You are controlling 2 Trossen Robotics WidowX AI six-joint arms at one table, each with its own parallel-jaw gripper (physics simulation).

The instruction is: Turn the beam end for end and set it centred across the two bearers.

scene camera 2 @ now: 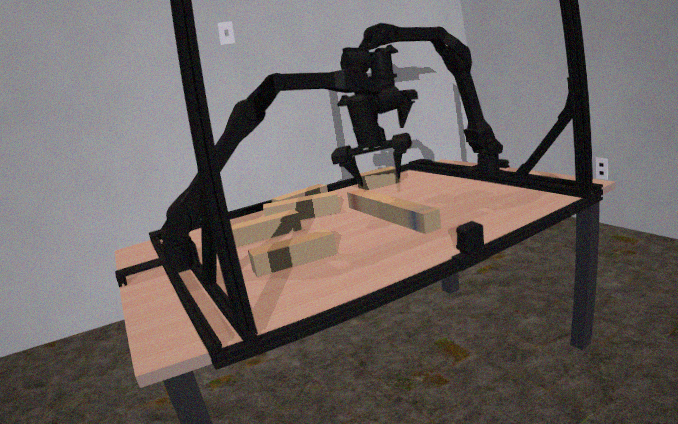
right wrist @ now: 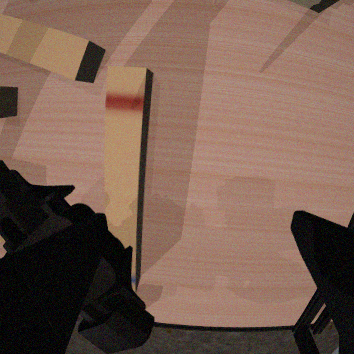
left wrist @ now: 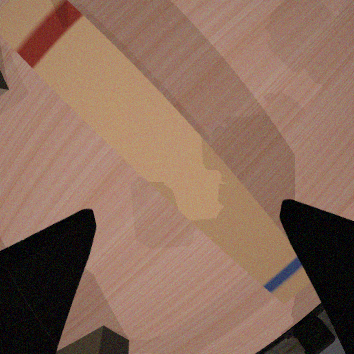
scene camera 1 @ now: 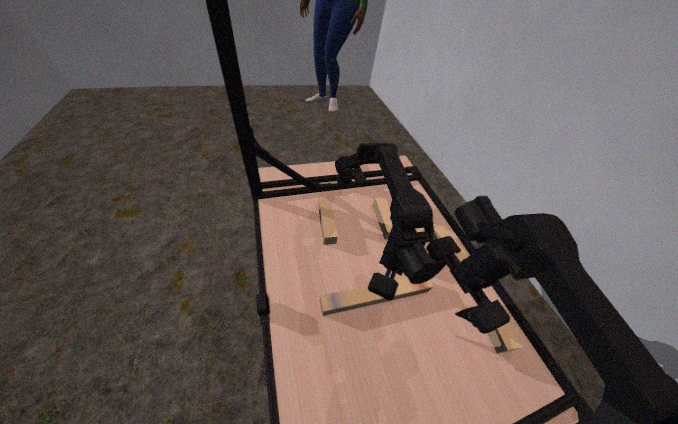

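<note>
The long wooden beam lies flat on the table, its red band at the right end and its blue band at the left in scene camera 1. Two roughly parallel wooden blocks, probably the bearers, are a left one and a right one. My left gripper is open and empty above the beam, turned aslant to it; one finger is hidden in scene camera 1. My right gripper is open and empty, higher up; one finger is hidden in scene camera 2.
More wooden blocks lie near the back edge in scene camera 2, including one block near the bearers and another beyond the beam. The two arms' wrists are close together. A black frame edges the table.
</note>
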